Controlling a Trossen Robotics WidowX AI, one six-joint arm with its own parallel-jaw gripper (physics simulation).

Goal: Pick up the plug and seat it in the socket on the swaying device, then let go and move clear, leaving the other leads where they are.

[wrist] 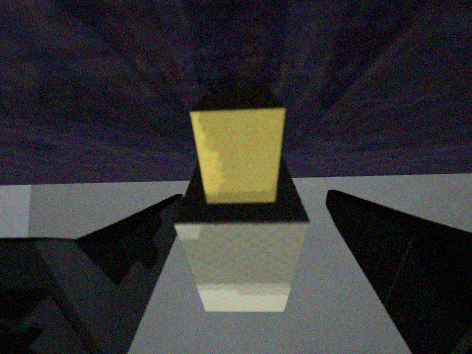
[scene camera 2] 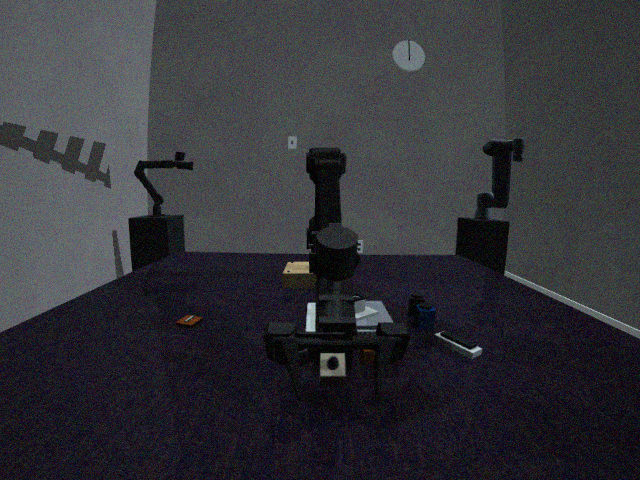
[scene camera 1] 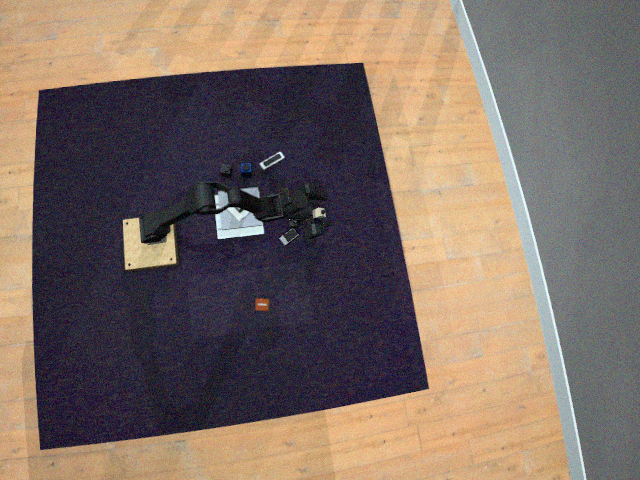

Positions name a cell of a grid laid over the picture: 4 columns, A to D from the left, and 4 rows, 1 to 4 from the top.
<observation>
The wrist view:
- gripper: C3
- plug: C3
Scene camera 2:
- gripper: C4
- plug: C4
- device: C3
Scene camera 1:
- gripper: C2
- device: B2
</observation>
